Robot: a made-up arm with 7 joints. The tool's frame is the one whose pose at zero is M. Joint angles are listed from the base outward.
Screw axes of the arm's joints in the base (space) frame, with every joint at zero. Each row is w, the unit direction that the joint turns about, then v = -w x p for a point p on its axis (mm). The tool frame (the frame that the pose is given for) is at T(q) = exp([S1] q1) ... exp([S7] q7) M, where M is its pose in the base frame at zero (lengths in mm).
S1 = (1, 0, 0, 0, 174, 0)
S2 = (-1, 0, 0, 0, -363, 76)
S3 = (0, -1, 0, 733, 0, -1)
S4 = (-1, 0, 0, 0, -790, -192)
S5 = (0, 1, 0, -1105, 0, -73)
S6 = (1, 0, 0, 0, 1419, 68)
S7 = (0, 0, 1, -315, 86, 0)
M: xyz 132 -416 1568 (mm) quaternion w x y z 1 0 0 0
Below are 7 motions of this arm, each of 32 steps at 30 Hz.
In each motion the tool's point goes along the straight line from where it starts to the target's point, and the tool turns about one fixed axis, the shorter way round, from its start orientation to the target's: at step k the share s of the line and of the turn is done. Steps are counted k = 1, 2, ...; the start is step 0. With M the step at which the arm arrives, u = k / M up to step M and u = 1 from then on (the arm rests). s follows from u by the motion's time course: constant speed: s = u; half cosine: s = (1 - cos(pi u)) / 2; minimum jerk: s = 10 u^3 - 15 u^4 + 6 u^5.
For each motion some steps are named. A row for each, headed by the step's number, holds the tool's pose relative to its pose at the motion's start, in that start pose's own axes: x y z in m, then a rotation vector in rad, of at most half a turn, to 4 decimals.
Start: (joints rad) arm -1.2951 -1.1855 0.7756 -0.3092 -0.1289 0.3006 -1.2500
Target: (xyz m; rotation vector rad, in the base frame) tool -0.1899 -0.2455 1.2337 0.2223 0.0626 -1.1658
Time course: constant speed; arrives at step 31
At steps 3, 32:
3: -0.0072 0.0505 -0.0143 -0.0787 -0.0009 -0.0268
32: -0.0743 0.5216 -0.1481 -0.8130 -0.0089 -0.2768

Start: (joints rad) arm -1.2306 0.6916 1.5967 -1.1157 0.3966 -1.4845 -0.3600
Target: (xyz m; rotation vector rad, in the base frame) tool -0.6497 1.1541 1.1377 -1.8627 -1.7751 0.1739
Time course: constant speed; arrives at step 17
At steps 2, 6, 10, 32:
2: -0.0182 -0.0230 -0.0146 -0.0761 0.0610 -0.0505
6: -0.0547 -0.0691 -0.0439 -0.2282 0.1829 -0.1514
10: -0.0912 -0.1152 -0.0731 -0.3803 0.3049 -0.2524
32: -0.1550 -0.1958 -0.1243 -0.6466 0.5183 -0.4291

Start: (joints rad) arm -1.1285 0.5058 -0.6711 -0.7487 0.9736 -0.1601 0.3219
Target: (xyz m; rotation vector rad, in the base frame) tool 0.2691 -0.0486 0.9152 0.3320 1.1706 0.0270
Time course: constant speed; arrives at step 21
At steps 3, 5, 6, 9, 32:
3: 0.0372 -0.0818 -0.0257 0.0260 -0.0073 0.1327
5: 0.0621 -0.1364 -0.0428 0.0433 -0.0122 0.2211
6: 0.0745 -0.1636 -0.0514 0.0519 -0.0147 0.2653
9: 0.1117 -0.2454 -0.0771 0.0779 -0.0220 0.3980
32: 0.2607 -0.5727 -0.1799 0.1817 -0.0514 0.9286

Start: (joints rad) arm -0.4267 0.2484 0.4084 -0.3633 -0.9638 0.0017 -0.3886
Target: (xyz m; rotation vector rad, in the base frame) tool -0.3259 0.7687 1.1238 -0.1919 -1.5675 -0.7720
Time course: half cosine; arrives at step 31
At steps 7, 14, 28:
7: -0.0294 0.0880 -0.0438 -0.0738 -0.0408 -0.0496
14: -0.1035 0.3096 -0.1540 -0.2595 -0.1436 -0.1745
28: -0.2382 0.7130 -0.3546 -0.5977 -0.3308 -0.4019

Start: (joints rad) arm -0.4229 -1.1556 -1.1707 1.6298 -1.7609 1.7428 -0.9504
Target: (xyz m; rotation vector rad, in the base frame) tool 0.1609 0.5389 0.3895 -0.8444 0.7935 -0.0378
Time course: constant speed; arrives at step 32
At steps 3, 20, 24, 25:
3: 0.0475 -0.0180 0.0049 -0.0941 0.0140 -0.1803
20: 0.3165 -0.1202 0.0325 -0.6275 0.0934 -1.2020
24: 0.3798 -0.1443 0.0390 -0.7530 0.1121 -1.4424
25: 0.3956 -0.1503 0.0406 -0.7844 0.1167 -1.5025

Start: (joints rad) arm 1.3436 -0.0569 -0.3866 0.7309 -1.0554 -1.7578 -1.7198
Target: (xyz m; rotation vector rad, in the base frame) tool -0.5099 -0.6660 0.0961 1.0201 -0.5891 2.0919
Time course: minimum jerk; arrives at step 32
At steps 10, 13, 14, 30, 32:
10: -0.0956 -0.0972 -0.0248 -0.3174 -0.1522 -0.1460
13: -0.1743 -0.1773 -0.0453 -0.5788 -0.2776 -0.2662
14: -0.2039 -0.2074 -0.0530 -0.6770 -0.3247 -0.3114
30: -0.5297 -0.5389 -0.1376 -1.7591 -0.8436 -0.8091
32: -0.5309 -0.5401 -0.1379 -1.7630 -0.8455 -0.8109

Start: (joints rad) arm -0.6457 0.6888 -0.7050 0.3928 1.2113 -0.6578 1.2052
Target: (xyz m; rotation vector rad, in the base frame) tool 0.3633 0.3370 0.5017 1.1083 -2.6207 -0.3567
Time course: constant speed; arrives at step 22
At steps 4, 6, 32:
4: 0.0159 -0.0357 -0.0297 -0.1535 0.1266 -0.1151
6: 0.0239 -0.0535 -0.0446 -0.2302 0.1899 -0.1727
32: 0.0876 -0.1962 -0.1635 -0.8441 0.6962 -0.6331

